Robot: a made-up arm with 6 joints. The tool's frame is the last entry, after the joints.
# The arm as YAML. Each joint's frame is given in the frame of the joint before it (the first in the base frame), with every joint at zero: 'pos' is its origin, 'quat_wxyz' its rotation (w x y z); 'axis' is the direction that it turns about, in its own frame. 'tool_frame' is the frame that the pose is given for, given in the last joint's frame.
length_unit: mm
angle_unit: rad
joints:
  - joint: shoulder
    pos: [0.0, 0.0, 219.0]
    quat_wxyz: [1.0, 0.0, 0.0, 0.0]
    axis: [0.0, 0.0, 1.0]
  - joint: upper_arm
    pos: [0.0, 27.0, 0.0]
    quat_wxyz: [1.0, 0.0, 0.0, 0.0]
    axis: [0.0, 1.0, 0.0]
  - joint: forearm
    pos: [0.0, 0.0, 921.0]
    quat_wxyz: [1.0, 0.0, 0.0, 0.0]
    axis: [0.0, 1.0, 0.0]
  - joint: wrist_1
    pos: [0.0, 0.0, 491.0]
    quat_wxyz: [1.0, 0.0, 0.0, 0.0]
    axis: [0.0, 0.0, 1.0]
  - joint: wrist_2
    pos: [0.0, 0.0, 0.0]
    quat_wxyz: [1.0, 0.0, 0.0, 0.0]
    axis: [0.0, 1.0, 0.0]
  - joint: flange
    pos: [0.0, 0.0, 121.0]
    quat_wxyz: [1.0, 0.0, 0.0, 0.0]
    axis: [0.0, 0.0, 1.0]
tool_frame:
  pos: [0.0, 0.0, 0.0]
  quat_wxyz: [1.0, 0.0, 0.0, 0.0]
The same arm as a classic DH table. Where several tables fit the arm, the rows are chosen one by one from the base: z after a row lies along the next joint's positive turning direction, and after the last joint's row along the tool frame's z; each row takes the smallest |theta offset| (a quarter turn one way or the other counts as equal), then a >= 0, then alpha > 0; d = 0 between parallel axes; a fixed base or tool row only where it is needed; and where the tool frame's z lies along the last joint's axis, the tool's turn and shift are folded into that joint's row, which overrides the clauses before.
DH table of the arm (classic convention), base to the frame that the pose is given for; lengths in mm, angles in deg. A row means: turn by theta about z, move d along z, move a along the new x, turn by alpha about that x. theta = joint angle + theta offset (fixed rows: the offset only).
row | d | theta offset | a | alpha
shoulder | 219 | 0 | 0 | -90
upper_arm | 0 | -90 | 921 | 0
forearm | 27 | 90 | 0 | 90
wrist_1 | 491 | 0 | 0 | -90
wrist_2 | 0 | 0 | 0 | 90
flange | 121 | 0 | 0 | 0

